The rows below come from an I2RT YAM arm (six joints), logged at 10 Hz.
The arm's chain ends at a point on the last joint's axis. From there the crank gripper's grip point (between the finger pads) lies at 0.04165 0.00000 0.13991 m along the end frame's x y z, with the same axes.
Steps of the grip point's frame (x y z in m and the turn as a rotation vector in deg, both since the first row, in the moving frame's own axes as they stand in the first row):
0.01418, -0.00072, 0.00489, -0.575, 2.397, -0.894
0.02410, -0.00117, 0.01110, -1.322, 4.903, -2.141
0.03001, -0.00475, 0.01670, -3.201, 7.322, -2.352
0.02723, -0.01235, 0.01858, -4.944, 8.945, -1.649
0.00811, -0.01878, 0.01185, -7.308, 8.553, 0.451
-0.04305, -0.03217, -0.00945, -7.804, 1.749, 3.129
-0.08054, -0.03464, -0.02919, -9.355, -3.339, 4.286
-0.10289, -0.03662, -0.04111, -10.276, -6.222, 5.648
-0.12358, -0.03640, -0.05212, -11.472, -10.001, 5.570
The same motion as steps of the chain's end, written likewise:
0.00836, -0.00142, 0.00676, -0.575, 2.397, -0.894
0.01227, -0.00257, 0.01519, -1.322, 4.903, -2.141
0.01241, -0.01032, 0.02331, -3.201, 7.322, -2.352
0.00586, -0.02257, 0.02722, -4.944, 8.945, -1.649
-0.01211, -0.03652, 0.02074, -7.308, 8.553, 0.451
-0.04670, -0.05345, -0.00667, -7.804, 1.749, 3.129
-0.07140, -0.06034, -0.02925, -9.355, -3.339, 4.286
-0.08615, -0.06522, -0.04216, -10.276, -6.222, 5.648
-0.09730, -0.06758, -0.05399, -11.472, -10.001, 5.570

